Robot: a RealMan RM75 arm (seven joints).
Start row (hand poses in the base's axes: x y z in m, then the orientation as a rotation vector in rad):
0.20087 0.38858 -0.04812 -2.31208 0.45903 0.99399
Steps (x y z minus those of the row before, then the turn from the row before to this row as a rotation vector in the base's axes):
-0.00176 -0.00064 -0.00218 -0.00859 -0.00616 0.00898
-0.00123 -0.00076 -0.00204 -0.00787 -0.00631 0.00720
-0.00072 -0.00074 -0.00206 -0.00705 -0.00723 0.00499
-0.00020 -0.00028 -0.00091 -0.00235 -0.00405 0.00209
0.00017 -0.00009 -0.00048 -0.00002 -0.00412 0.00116
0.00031 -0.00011 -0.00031 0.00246 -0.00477 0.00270
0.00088 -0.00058 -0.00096 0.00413 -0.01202 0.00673
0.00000 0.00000 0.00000 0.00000 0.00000 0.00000
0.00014 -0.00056 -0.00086 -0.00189 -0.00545 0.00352
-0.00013 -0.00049 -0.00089 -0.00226 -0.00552 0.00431
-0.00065 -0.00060 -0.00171 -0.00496 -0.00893 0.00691
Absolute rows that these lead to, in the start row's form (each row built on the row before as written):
0.19911 0.38794 -0.05030 -2.32614 0.45165 0.99075
0.19788 0.38718 -0.05234 -2.33881 0.44573 0.98644
0.19716 0.38644 -0.05440 -2.35012 0.44142 0.97995
0.19696 0.38616 -0.05531 -2.35471 0.43886 0.97598
0.19713 0.38607 -0.05579 -2.35684 0.43596 0.97149
0.19744 0.38596 -0.05610 -2.35766 0.42961 0.96692
0.19832 0.38538 -0.05706 -2.36147 0.41490 0.95535
0.19832 0.38538 -0.05706 -2.36147 0.41490 0.95535
0.19846 0.38482 -0.05792 -2.36674 0.40983 0.95032
0.19833 0.38433 -0.05881 -2.37268 0.40403 0.94556
0.19768 0.38373 -0.06052 -2.38340 0.39543 0.93780

